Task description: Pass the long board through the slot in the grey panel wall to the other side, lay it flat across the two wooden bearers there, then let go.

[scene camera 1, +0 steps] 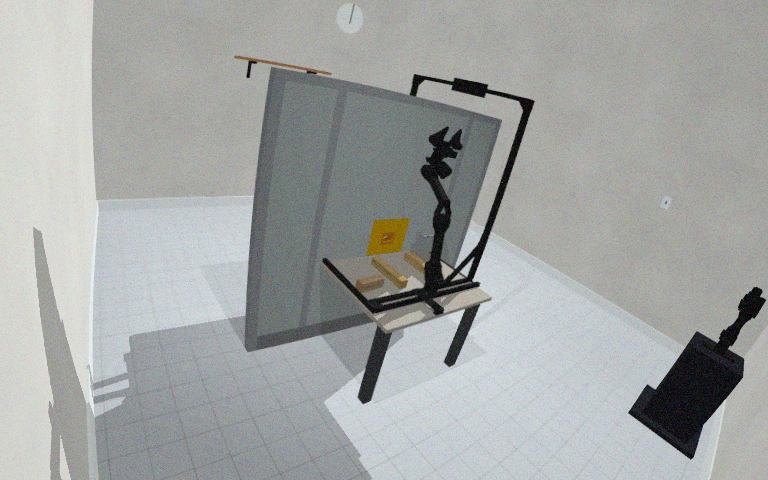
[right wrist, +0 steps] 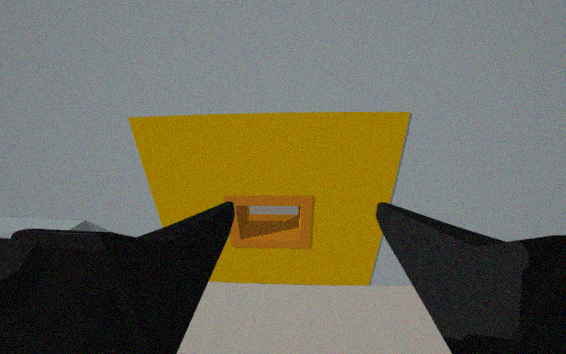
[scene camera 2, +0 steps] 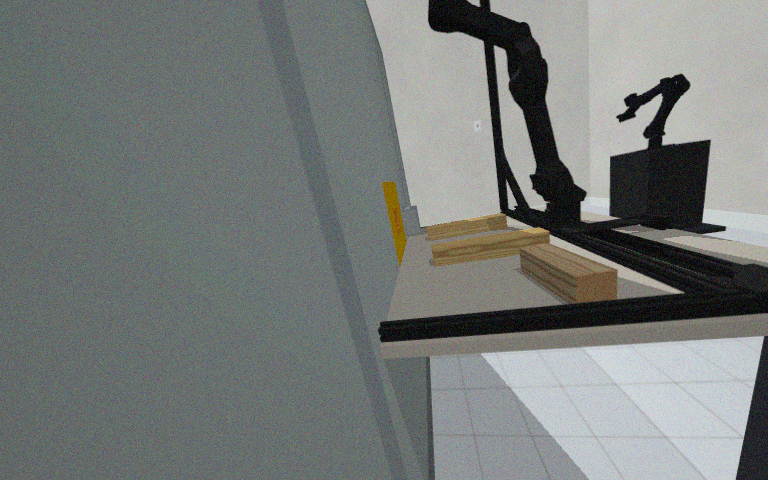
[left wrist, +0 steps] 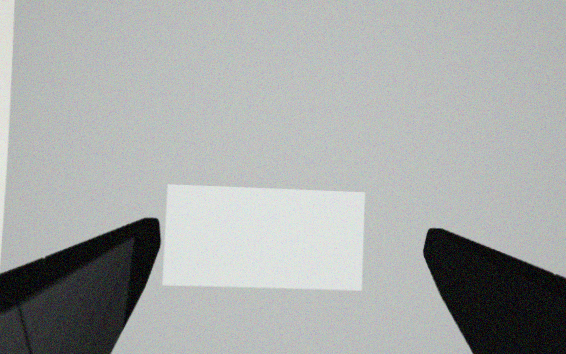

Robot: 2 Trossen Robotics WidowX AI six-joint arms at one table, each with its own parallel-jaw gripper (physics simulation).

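Places are measured from the left arm's base along level axes (x ahead, y left, z up), in millimetres.
Pixels of known places: left gripper, fingertip midpoint: [scene camera 1: 454, 128] [left wrist: 294, 235]; right gripper, fingertip midpoint: [right wrist: 304, 209]; left arm's base, origin of the base link: [scene camera 1: 429, 291] [scene camera 2: 563, 224].
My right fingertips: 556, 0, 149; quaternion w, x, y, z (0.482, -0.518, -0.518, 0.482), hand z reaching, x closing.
Ahead of a thing's pixels: the offset from my right fingertips to its top centre, as dx, dy, dz. Level surfaces: height alone.
The long board does not show in any view. The grey panel wall [scene camera 1: 294, 169] [scene camera 2: 169, 226] [right wrist: 275, 60] bears a yellow plate [scene camera 1: 397, 226] [scene camera 2: 389, 198] [right wrist: 275, 155] around the slot, whose orange frame [right wrist: 306, 222] is seen from the right gripper's side. Two parallel wooden bearers, one {-338, +101, -124} [scene camera 1: 389, 271] [scene camera 2: 489, 247] nearer the slot and one {-332, -141, -124} [scene camera 1: 415, 261] [scene camera 2: 467, 226] farther over, lie on the table beyond. My left gripper [scene camera 1: 453, 133] [left wrist: 294, 235] is open and empty, raised high above them. My right gripper [right wrist: 304, 209] is open and empty, facing the slot.
A short thick wooden block {-406, +271, -121} [scene camera 1: 369, 283] [scene camera 2: 566, 271] lies beside the bearers on the table {dz -168} [scene camera 1: 481, 296] [scene camera 2: 464, 300]. Black rails [scene camera 2: 509, 314] edge the table. A tall black frame [scene camera 1: 504, 178] stands behind the left arm. A pale bright rectangle [left wrist: 265, 237] shows in the left wrist view.
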